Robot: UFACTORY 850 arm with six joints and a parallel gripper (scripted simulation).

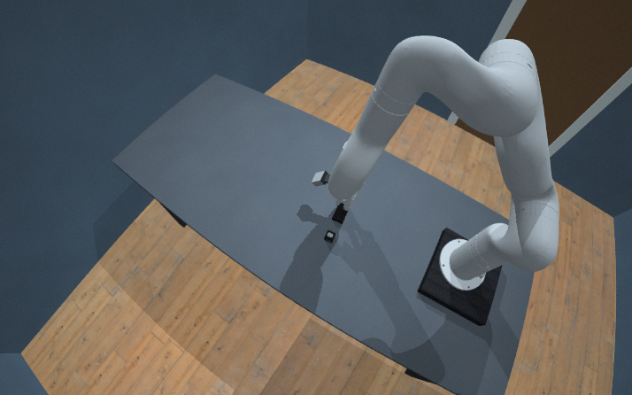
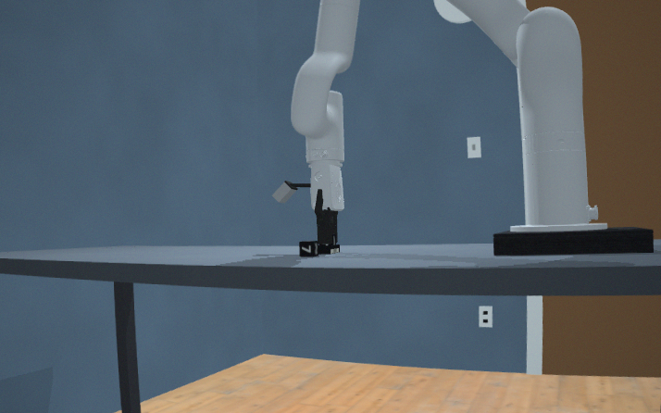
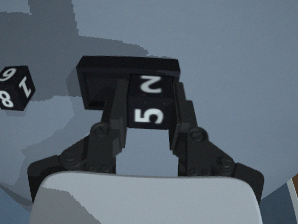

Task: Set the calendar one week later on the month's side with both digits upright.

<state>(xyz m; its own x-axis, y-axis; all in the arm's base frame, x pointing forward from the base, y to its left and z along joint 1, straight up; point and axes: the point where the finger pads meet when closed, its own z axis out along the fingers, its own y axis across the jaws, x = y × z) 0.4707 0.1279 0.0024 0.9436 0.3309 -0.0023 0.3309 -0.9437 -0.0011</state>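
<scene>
Now: the black tray 30 mm below my hand, 20 mm to the left of it and 10 mm behind it. The rest, counted from my hand: calendar cube: 120 mm to the left, 40 mm behind, 30 mm below.
</scene>
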